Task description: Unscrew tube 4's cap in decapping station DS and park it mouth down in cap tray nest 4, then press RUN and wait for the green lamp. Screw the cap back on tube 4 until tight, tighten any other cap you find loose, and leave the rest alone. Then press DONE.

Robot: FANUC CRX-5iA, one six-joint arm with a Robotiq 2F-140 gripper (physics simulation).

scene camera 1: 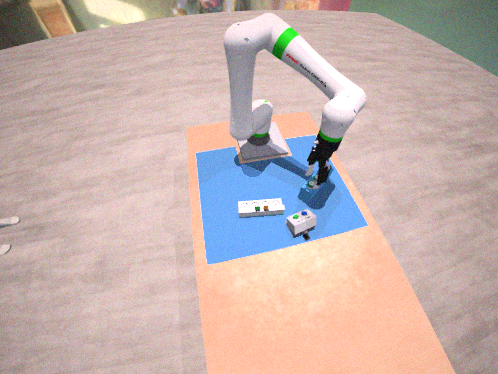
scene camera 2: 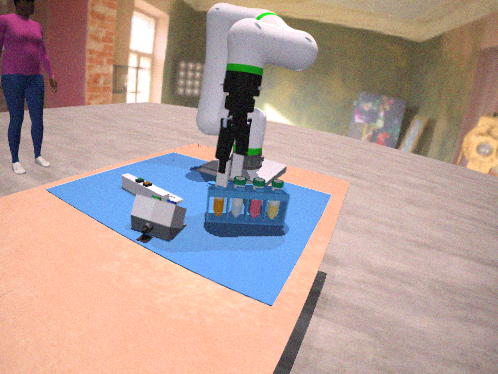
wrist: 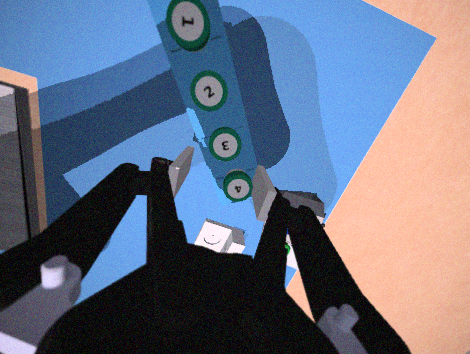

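Seen in the pictures: gripper, fingertip midpoint: [scene camera 1: 311, 181] [scene camera 2: 228, 181] [wrist: 223, 168]; arm's base at its link origin: [scene camera 1: 258, 137] [scene camera 2: 245, 163].
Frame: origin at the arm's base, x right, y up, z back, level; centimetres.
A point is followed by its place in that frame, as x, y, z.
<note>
A translucent blue rack [scene camera 2: 246, 220] @[-17.6, -2.4, -45.1] [wrist: 231, 112] @[-17.4, 6.7, -44.9] holds several tubes in a row. Tube 4 [scene camera 2: 218, 206] @[-10.2, 1.2, -48.5], with orange contents, stands at its left end in scene camera 2. My gripper [scene camera 1: 316, 176] @[-11.2, 7.6, -45.2] [scene camera 2: 229, 176] @[-11.2, 7.6, -45.2] [wrist: 223, 168] @[-11.2, 7.6, -45.2] is shut on tube 4's green-rimmed cap [wrist: 238, 188] @[-9.7, 9.3, -47.2] at the rack's end; a finger hides this cap in scene camera 2. Cap 3 [scene camera 2: 240, 181] @[-14.9, 9.0, -46.3] [wrist: 225, 143] @[-14.5, 9.3, -44.7], cap 2 [scene camera 2: 258, 182] @[-19.1, 9.0, -44.0] [wrist: 209, 90] @[-19.0, 9.3, -42.4] and cap 1 [scene camera 2: 277, 184] @[-23.8, 8.9, -41.6] [wrist: 188, 21] @[-23.5, 9.3, -40.0] sit on their tubes. The white cap tray [scene camera 1: 247, 211] @[22.7, 1.7, -48.0] [wrist: 214, 236] @[7.2, -2.0, -46.7] shows no cap on it in scene camera 1.
A grey-white button box [scene camera 1: 301, 223] @[2.6, 5.1, -62.7] [scene camera 2: 157, 214] @[-1.4, 2.7, -63.8] with a green button [scene camera 1: 296, 216] @[2.9, 4.3, -58.6] and a blue button [scene camera 1: 304, 213] @[-1.3, 4.2, -58.4] stands near the mat's front edge. The tray's front carries a small green block [scene camera 1: 257, 209] @[18.1, 2.4, -48.8] and an orange one [scene camera 1: 266, 208] @[13.9, 2.5, -49.6]. The robot base stands behind.
</note>
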